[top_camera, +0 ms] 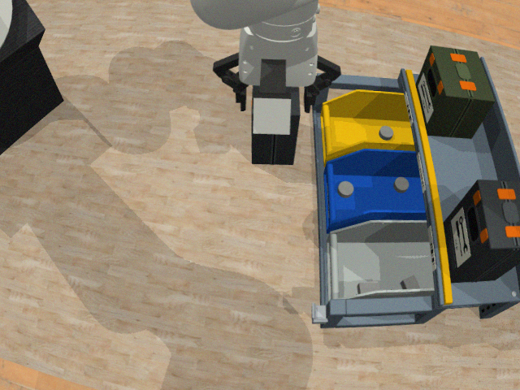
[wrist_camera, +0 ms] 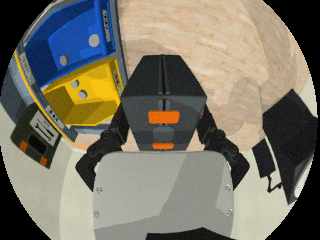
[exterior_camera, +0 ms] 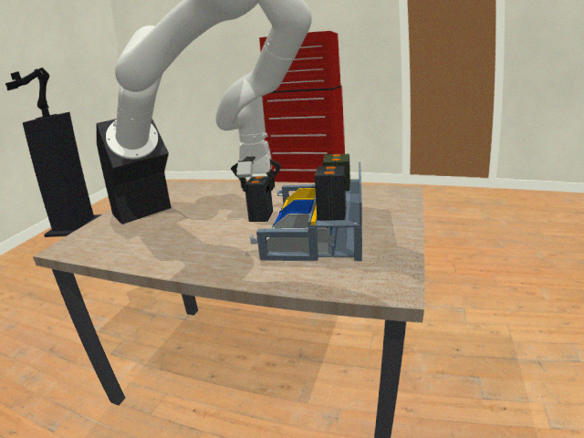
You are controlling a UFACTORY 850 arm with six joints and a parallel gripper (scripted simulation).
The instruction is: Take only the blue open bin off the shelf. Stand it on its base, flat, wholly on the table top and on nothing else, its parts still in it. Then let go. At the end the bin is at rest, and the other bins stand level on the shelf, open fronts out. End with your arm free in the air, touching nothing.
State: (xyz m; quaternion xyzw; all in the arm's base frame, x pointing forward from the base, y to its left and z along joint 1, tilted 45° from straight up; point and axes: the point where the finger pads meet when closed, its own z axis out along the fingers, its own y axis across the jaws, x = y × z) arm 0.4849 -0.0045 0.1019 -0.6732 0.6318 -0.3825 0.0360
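The black case is 4 cm below my hand. Also, from my hand: yellow bin (16 cm ahead, 2 cm to the right, 6 cm below); green case (26 cm ahead, 3 cm to the right, 4 cm above); blue open bin (15 cm ahead, 13 cm to the right, 6 cm below).
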